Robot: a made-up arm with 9 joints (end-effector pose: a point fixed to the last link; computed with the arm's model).
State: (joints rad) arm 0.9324 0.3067 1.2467 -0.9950 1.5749 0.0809 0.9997 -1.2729 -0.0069
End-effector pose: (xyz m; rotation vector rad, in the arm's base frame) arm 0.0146 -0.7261 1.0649 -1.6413 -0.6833 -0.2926
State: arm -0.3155 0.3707 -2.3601 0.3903 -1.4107 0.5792 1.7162 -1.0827 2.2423
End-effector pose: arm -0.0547 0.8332 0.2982 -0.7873 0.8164 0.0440
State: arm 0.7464 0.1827 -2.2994 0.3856 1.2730 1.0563 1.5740 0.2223 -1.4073
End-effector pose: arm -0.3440 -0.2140 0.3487 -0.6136 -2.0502 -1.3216
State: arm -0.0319 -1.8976 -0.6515 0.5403 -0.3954 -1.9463 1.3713 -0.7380 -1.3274
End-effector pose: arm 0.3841 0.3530 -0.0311 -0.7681 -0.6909 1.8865
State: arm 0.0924 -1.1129 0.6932 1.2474 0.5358 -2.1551 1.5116 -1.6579 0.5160
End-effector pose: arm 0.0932 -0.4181 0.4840 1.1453 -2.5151 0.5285
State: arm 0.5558 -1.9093 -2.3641 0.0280 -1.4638 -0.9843 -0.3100 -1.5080 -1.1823
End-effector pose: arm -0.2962 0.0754 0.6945 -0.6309 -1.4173 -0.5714
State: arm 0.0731 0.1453 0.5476 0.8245 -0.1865 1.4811 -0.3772 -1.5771 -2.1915
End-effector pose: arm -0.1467 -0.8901 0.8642 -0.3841 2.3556 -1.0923
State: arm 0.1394 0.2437 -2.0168 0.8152 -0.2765 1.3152 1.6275 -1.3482 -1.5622
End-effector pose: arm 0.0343 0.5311 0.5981 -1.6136 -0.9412 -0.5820
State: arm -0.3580 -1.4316 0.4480 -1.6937 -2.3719 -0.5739 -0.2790 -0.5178 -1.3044
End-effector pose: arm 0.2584 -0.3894 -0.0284 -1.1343 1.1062 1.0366
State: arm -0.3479 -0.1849 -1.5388 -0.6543 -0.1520 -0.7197 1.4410 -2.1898 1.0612
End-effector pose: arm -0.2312 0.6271 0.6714 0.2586 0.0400 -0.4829
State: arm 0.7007 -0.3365 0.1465 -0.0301 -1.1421 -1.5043 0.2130 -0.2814 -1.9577
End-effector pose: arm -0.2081 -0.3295 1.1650 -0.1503 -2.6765 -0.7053
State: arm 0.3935 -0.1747 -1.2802 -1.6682 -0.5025 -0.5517 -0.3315 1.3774 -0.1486
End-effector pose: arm 0.0081 0.2540 0.9109 2.6203 -0.5182 -0.5758
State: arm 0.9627 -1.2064 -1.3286 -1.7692 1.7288 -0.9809 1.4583 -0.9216 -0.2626
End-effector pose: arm 0.2475 0.0179 0.3318 1.6047 1.0024 -2.4719
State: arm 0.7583 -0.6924 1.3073 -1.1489 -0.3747 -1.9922 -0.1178 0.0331 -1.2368
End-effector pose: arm -0.4296 -0.3923 0.7486 1.2749 1.4914 0.8640
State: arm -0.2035 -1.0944 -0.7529 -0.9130 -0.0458 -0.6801 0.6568 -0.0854 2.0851
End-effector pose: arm 0.3759 -0.1752 0.5603 1.6972 0.7289 0.4440
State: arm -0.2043 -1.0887 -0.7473 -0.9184 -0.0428 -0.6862 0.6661 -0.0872 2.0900
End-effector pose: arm 0.3757 -0.1788 0.5632 1.6902 0.7236 0.4390
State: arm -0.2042 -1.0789 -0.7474 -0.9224 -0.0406 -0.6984 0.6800 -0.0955 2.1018
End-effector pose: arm 0.3754 -0.1804 0.5729 1.6636 0.7160 0.4285
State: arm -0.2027 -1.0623 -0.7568 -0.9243 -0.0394 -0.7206 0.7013 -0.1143 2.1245
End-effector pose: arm 0.3741 -0.1785 0.5936 1.6050 0.7035 0.4094
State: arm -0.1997 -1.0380 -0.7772 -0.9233 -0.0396 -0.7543 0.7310 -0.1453 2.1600
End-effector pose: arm 0.3708 -0.1713 0.6273 1.5088 0.6815 0.3808
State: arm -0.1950 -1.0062 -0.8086 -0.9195 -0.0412 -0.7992 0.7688 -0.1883 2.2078
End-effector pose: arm 0.3636 -0.1567 0.6738 1.3751 0.6443 0.3443
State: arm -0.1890 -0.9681 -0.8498 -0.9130 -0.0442 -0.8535 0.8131 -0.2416 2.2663
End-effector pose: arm 0.3499 -0.1328 0.7305 1.2092 0.5860 0.3027
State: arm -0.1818 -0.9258 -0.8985 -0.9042 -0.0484 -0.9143 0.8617 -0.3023 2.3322
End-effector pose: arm 0.3277 -0.0981 0.7926 1.0202 0.5048 0.2595
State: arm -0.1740 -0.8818 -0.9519 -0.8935 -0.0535 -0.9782 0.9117 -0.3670 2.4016
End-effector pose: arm 0.2963 -0.0529 0.8538 0.8199 0.4025 0.2178
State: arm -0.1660 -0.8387 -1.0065 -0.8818 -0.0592 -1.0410 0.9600 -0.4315 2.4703
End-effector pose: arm 0.2570 -0.0001 0.9075 0.6216 0.2859 0.1805
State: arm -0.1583 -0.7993 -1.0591 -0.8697 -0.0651 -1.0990 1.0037 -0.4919 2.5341
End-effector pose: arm 0.2136 0.0559 0.9488 0.4375 0.1656 0.1493
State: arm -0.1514 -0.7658 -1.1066 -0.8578 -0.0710 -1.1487 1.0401 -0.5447 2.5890
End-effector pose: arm 0.1709 0.1092 0.9764 0.2785 0.0529 0.1255
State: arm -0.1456 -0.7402 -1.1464 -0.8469 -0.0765 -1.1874 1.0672 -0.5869 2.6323
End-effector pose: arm 0.1341 0.1547 0.9916 0.1526 -0.0414 0.1096
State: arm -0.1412 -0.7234 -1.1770 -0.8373 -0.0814 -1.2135 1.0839 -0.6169 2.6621
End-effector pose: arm 0.1066 0.1887 0.9980 0.0644 -0.1097 0.1017
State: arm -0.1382 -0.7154 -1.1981 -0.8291 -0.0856 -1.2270 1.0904 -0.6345 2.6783
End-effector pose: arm 0.0898 0.2103 0.9993 0.0135 -0.1490 0.1009
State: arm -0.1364 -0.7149 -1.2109 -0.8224 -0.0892 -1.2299 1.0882 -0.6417 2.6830
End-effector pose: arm 0.0827 0.2210 0.9981 -0.0058 -0.1627 0.1058
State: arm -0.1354 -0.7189 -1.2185 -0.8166 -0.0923 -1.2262 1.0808 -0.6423 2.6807
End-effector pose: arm 0.0817 0.2248 0.9959 -0.0055 -0.1600 0.1139
